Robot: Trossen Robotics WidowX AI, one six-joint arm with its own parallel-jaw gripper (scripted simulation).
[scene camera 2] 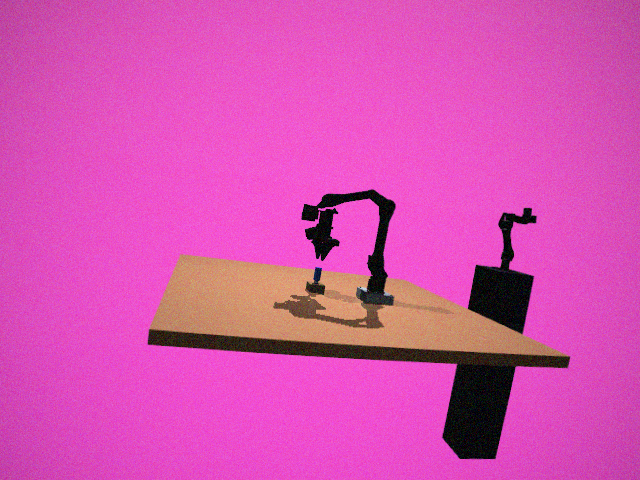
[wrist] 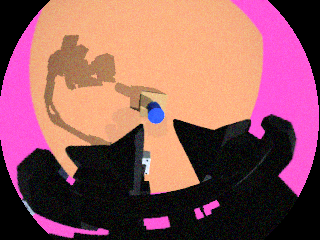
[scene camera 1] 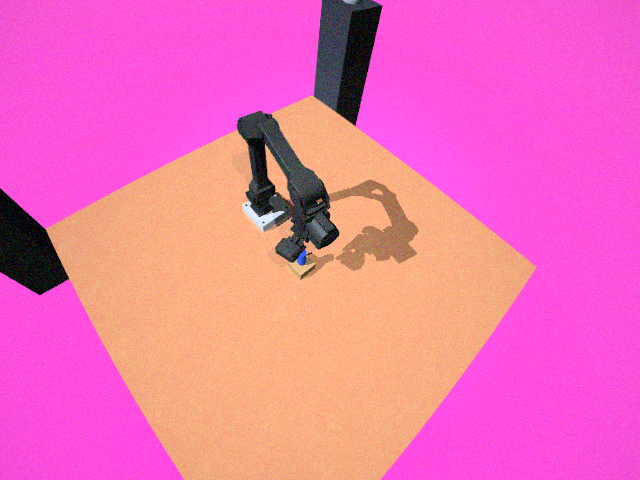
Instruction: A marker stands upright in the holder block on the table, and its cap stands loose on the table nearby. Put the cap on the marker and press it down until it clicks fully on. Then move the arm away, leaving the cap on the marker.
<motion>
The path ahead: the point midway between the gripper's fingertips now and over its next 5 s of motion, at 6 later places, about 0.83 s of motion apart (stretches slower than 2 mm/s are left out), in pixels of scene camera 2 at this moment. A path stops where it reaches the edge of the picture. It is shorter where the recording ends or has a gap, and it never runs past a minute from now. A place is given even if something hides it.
The gripper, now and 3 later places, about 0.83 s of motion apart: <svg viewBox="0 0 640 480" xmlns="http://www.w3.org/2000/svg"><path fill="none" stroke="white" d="M319 259L319 262L317 269L321 248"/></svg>
</motion>
